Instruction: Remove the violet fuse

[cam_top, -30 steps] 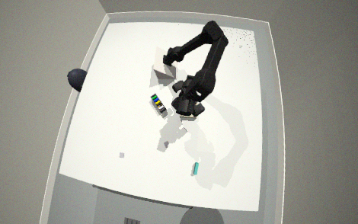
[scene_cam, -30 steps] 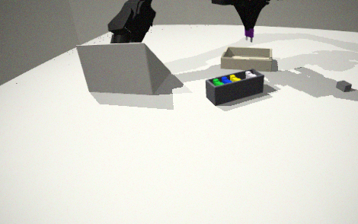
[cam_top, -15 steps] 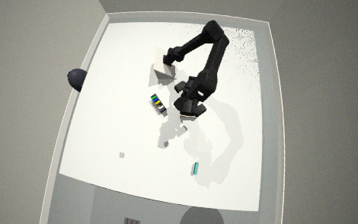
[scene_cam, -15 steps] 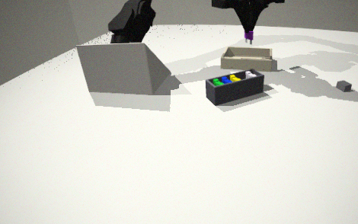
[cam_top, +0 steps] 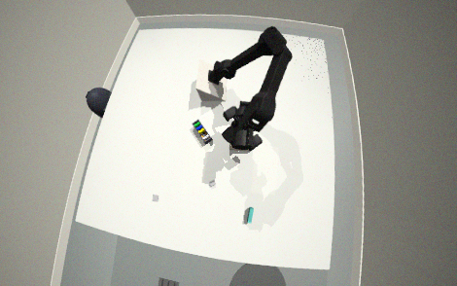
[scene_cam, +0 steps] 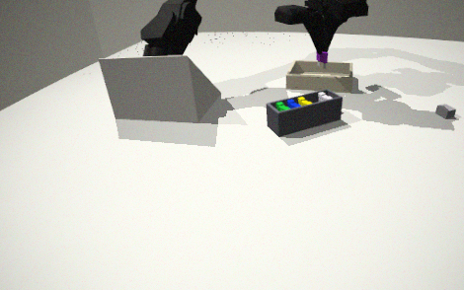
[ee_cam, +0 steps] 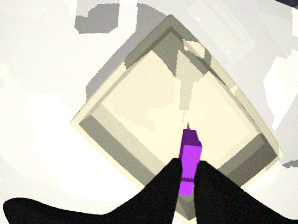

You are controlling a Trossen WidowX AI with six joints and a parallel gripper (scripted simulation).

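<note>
My gripper tip is now 10 mm above the violet fuse. Also, from my gripper tip: small grey cube 220 mm ahead, 130 mm to the right, 60 mm below; then teal block 350 mm ahead, 40 mm to the left, 40 mm below; then beige tray 60 mm below.
</note>
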